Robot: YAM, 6 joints.
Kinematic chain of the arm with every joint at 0, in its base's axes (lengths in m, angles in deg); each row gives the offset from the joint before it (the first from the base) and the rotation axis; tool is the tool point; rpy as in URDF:
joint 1: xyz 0 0 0.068 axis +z
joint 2: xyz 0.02 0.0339 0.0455 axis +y
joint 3: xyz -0.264 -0.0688 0 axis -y
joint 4: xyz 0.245 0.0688 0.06 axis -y
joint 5: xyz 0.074 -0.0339 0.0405 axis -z
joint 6: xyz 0.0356 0 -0.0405 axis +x
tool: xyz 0 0 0 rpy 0 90 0
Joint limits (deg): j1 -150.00..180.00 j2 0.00..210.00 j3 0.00..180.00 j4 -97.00..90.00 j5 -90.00..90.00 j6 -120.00..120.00
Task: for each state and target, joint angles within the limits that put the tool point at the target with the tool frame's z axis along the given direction. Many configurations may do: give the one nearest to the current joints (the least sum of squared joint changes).
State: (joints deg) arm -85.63 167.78 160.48 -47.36 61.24 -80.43
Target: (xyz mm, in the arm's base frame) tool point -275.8 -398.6 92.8 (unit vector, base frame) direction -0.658 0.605 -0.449
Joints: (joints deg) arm -120.99 159.36 138.98 -91.44 61.08 -80.43
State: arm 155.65 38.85 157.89 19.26 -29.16 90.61
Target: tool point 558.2 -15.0 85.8 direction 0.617 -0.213 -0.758
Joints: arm 179.21 13.01 179.90 63.83 -11.79 90.61
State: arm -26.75 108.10 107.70 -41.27 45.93 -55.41
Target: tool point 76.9 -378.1 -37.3 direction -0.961 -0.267 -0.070
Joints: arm -73.22 152.29 85.93 -40.89 85.80 -55.41
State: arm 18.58 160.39 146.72 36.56 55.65 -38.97
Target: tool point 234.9 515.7 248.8 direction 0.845 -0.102 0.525
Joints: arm 68.48 167.84 152.37 83.18 55.43 -38.97
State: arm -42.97 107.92 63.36 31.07 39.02 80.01
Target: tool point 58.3 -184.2 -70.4 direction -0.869 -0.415 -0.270
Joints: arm -62.23 145.75 33.67 14.12 74.18 80.01
